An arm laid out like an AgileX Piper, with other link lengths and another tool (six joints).
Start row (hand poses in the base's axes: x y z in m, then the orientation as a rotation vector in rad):
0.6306, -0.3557, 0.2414, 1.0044, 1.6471, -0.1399
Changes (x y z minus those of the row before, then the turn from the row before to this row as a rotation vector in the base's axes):
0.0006, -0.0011, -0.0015, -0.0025, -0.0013, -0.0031
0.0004, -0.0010, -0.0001, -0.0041, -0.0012, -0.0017
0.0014, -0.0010, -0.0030, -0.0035, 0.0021, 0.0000
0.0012, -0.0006, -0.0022, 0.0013, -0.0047, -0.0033
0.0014, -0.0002, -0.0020, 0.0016, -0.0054, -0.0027
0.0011, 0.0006, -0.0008, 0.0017, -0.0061, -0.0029
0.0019, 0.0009, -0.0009, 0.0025, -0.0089, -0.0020
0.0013, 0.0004, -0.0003, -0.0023, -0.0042, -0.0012
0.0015, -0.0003, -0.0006, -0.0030, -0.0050, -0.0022
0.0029, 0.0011, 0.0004, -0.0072, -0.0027, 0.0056
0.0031, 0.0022, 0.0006, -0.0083, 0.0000, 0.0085
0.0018, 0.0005, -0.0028, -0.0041, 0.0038, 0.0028
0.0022, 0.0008, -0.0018, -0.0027, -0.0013, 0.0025
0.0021, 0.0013, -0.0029, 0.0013, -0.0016, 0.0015
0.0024, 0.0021, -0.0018, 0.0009, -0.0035, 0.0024
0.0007, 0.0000, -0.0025, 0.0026, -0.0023, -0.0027
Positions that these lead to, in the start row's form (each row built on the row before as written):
0.6312, -0.3568, 0.2399, 1.0050, 1.6439, -0.1433
0.6316, -0.3578, 0.2398, 1.0032, 1.6411, -0.1471
0.6330, -0.3588, 0.2368, 1.0007, 1.6422, -0.1510
0.6342, -0.3594, 0.2346, 1.0041, 1.6366, -0.1497
0.6356, -0.3596, 0.2326, 1.0072, 1.6307, -0.1474
0.6367, -0.3590, 0.2318, 1.0104, 1.6241, -0.1448
0.6386, -0.3581, 0.2309, 1.0133, 1.6156, -0.1395
0.6399, -0.3577, 0.2306, 1.0122, 1.6107, -0.1399
0.6414, -0.3580, 0.2300, 1.0113, 1.6045, -0.1411
0.6443, -0.3569, 0.2304, 1.0010, 1.6032, -0.1416
0.6474, -0.3547, 0.2310, 0.9877, 1.6055, -0.1423
0.6492, -0.3542, 0.2282, 0.9825, 1.6094, -0.1456
0.6514, -0.3534, 0.2264, 0.9783, 1.6088, -0.1454
0.6535, -0.3521, 0.2235, 0.9780, 1.6083, -0.1425
0.6559, -0.3500, 0.2217, 0.9765, 1.6064, -0.1384
0.6566, -0.3500, 0.2192, 0.9805, 1.6036, -0.1370

